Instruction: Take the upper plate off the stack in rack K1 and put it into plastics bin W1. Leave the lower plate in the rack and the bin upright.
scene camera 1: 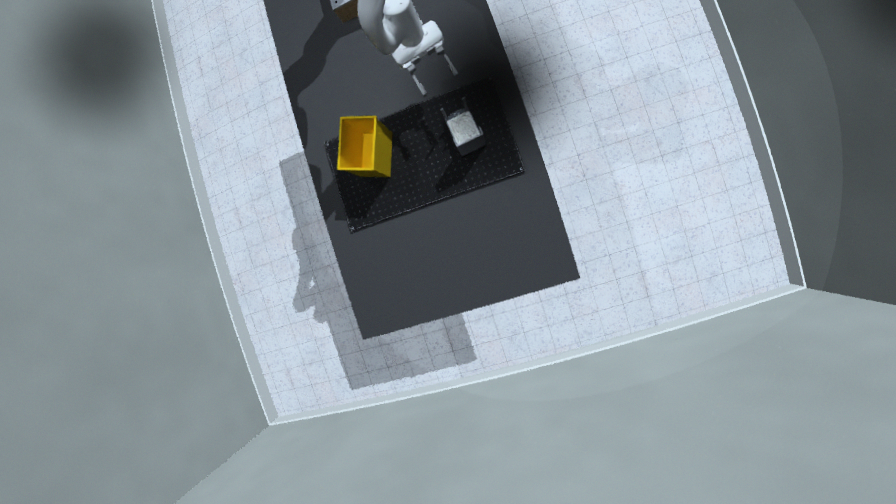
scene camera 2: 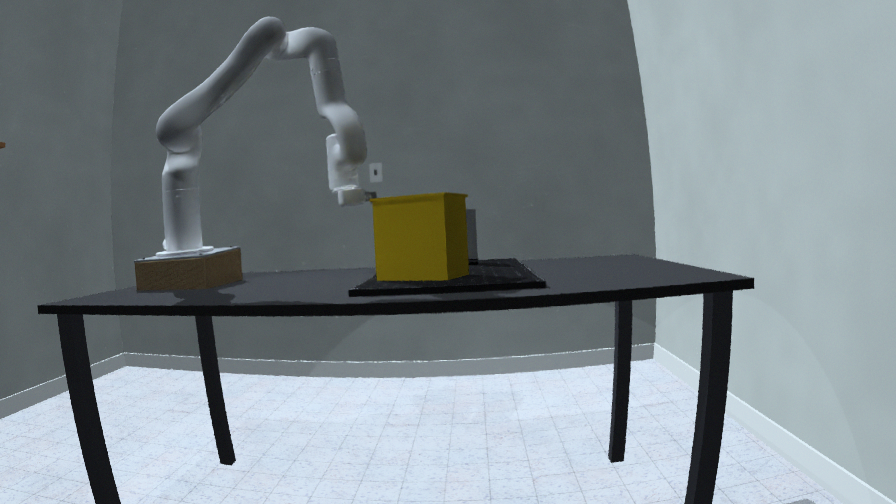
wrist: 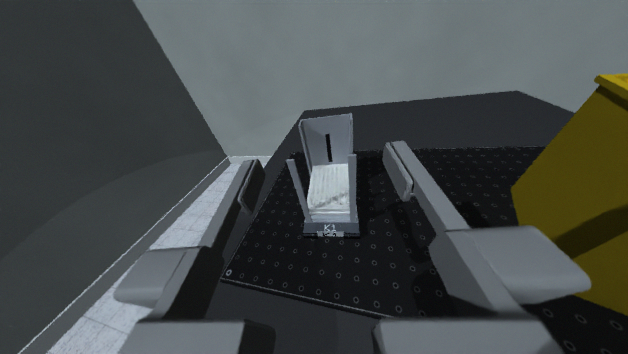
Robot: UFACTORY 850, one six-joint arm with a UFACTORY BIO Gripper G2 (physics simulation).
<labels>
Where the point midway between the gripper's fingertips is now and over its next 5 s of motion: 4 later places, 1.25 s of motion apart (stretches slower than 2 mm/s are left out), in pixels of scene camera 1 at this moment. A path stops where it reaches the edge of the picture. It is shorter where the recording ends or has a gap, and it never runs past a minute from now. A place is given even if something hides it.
My gripper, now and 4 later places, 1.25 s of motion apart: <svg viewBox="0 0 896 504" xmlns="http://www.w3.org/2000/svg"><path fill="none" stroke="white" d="M441 85L459 116L463 128L464 129L461 123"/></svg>
</labels>
